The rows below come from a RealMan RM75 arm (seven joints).
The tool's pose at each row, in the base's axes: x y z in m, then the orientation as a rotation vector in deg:
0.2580 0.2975 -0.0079 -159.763 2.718 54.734
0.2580 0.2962 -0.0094 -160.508 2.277 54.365
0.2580 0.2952 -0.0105 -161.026 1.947 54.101
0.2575 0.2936 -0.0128 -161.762 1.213 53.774
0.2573 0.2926 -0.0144 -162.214 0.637 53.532
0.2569 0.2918 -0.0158 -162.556 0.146 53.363
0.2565 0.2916 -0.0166 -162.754 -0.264 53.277
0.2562 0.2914 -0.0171 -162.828 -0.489 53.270
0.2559 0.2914 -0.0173 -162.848 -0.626 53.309
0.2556 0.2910 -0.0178 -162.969 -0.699 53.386
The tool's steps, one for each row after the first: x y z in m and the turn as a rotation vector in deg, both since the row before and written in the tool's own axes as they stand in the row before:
0.0009 0.0015 0.0009 -0.653 0.376 -0.136
0.0006 0.0012 0.0007 -0.458 0.263 -0.109
0.0009 0.0020 0.0018 -0.721 0.326 -0.313
0.0008 0.0012 0.0012 -0.459 0.218 -0.276
0.0005 0.0010 0.0012 -0.364 0.153 -0.240
0.0001 0.0003 0.0008 -0.241 0.074 -0.216
0.0000 0.0003 0.0005 -0.112 0.008 -0.122
-0.0001 0.0000 0.0003 -0.058 -0.028 -0.075
0.0000 0.0005 0.0005 -0.147 -0.028 -0.001

